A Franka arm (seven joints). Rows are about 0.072 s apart.
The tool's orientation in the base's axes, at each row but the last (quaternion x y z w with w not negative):
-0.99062, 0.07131, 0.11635, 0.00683
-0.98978, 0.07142, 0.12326, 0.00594
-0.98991, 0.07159, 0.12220, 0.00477
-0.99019, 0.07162, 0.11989, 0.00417
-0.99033, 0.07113, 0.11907, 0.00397
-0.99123, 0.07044, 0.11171, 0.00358
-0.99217, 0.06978, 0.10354, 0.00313
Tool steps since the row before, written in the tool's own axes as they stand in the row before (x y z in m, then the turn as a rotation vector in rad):
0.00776, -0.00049, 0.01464, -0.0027, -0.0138, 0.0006
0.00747, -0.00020, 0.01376, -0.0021, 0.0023, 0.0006
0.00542, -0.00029, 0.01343, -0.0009, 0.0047, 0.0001
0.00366, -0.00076, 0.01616, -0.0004, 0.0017, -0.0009
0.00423, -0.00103, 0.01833, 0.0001, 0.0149, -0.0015
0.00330, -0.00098, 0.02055, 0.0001, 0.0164, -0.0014
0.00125, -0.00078, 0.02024, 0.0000, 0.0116, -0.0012
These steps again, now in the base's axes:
0.00418, -0.00016, -0.01604, -0.0008, 0.0141, 0.0000
0.00385, -0.00044, -0.01517, -0.0025, -0.0020, -0.0001
0.00200, -0.00011, -0.01435, -0.0016, -0.0045, 0.0002
-0.00020, 0.00065, -0.01657, -0.0004, -0.0016, 0.0010
-0.00010, 0.00088, -0.01882, -0.0017, -0.0148, 0.0016
-0.00122, 0.00098, -0.02078, -0.0019, -0.0163, 0.0015
-0.00283, 0.00102, -0.02007, -0.0014, -0.0115, 0.0013

